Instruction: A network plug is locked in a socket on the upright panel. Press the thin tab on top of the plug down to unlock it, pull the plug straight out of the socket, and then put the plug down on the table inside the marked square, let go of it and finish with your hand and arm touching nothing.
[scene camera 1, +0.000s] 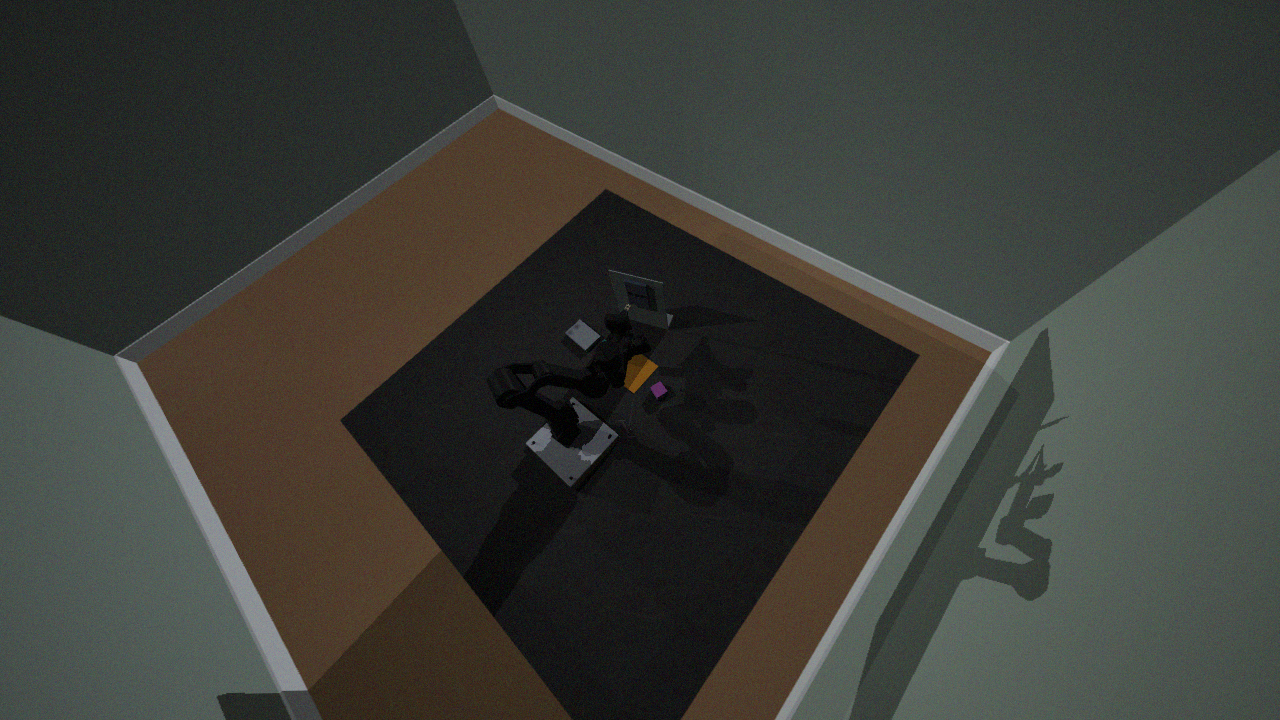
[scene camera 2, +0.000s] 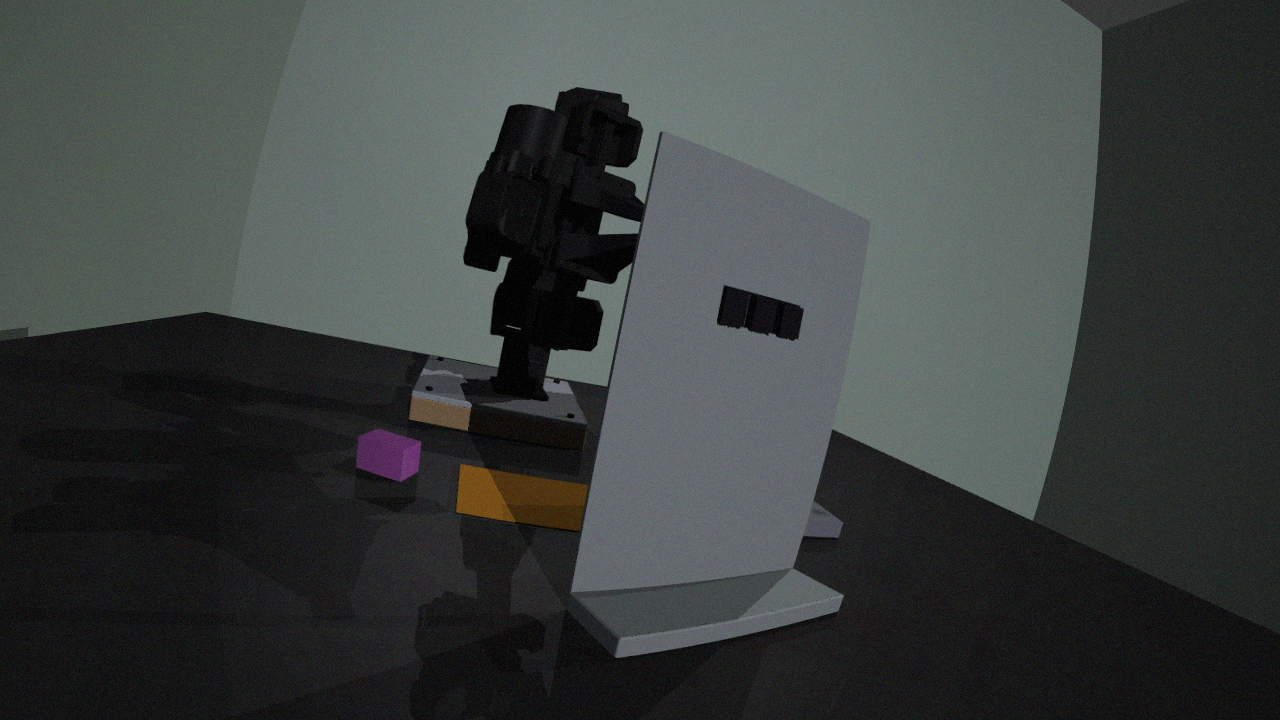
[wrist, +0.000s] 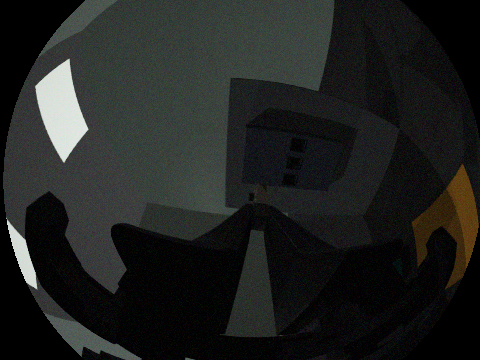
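My gripper (scene camera 1: 625, 310), with an orange marked square (scene camera 1: 639, 368). Flat grey tile (scene camera 2: 821, 523), plus the square (scene camera 2: 482, 492). Upright panel (wrist: 317, 153), and my gripper (wrist: 258, 211). Wrist view does not show the tile, hidden by my gripper.
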